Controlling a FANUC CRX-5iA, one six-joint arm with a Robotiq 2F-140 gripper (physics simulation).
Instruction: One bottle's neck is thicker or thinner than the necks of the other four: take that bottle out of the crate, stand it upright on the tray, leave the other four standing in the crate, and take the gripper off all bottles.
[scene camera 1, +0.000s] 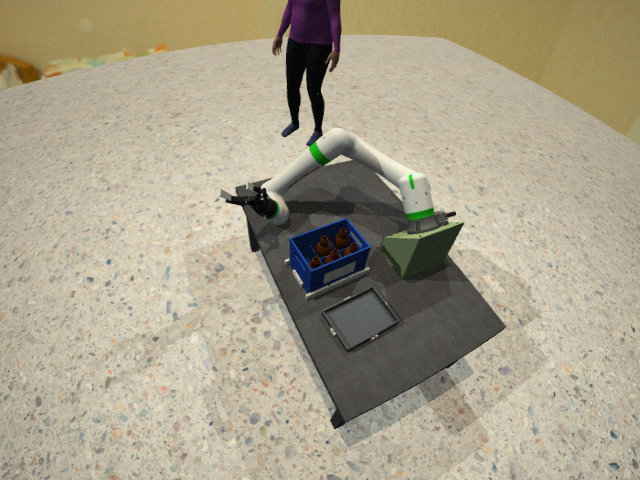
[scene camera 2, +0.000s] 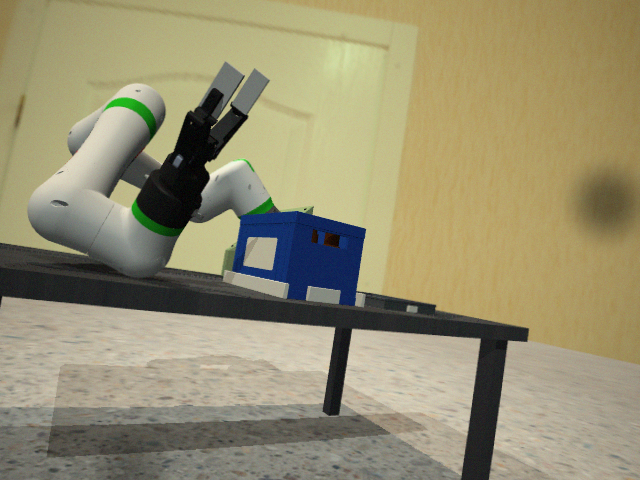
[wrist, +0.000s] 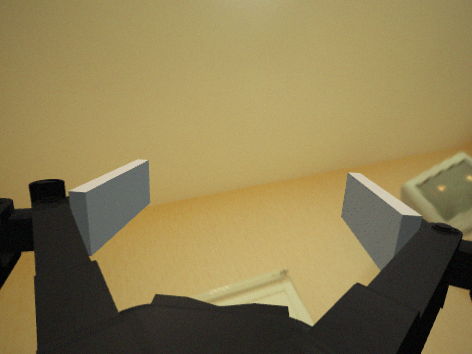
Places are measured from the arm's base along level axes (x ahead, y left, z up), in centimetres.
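Pixels of known places: gripper, fingertip midpoint: (scene camera 1: 233, 189) (scene camera 2: 250, 71) (wrist: 244, 188); arm's base, link origin: (scene camera 1: 423, 229).
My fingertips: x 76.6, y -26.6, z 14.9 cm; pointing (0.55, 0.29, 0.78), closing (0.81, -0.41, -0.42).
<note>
Ahead of a thing's pixels: the offset from my fingertips to its middle.
The blue crate {dx -34.4, dy +23.1, dz -24.6 cm} (scene camera 1: 316, 280) (scene camera 2: 325, 273) stands on the table. Several brown bottles stand upright in it, among them a back right one {dx -42.4, dy +16.8, dz -24.8 cm} (scene camera 1: 342, 238), a back left one {dx -33.3, dy +19.2, dz -24.8 cm} (scene camera 1: 324, 247) and a front left one {dx -26.8, dy +28.8, dz -24.8 cm} (scene camera 1: 315, 262). Their necks are too small to compare, and their lower parts are hidden by the crate walls. The dark grey tray {dx -39.8, dy +50.6, dz -32.1 cm} (scene camera 1: 361, 316) (scene camera 2: 398, 303) lies beside the crate with no bottle on it. My gripper (scene camera 1: 236, 191) (scene camera 2: 248, 74) (wrist: 244, 188) is open and empty, away from the crate, tilted upward past the table's edge.
White strips (scene camera 1: 338, 283) (scene camera 2: 255, 284) lie around the crate's foot on the dark table (scene camera 1: 413, 351) (scene camera 2: 248, 310). The green arm base (scene camera 1: 421, 250) stands right of the crate. A person (scene camera 1: 312, 56) in purple stands on the floor behind the table.
</note>
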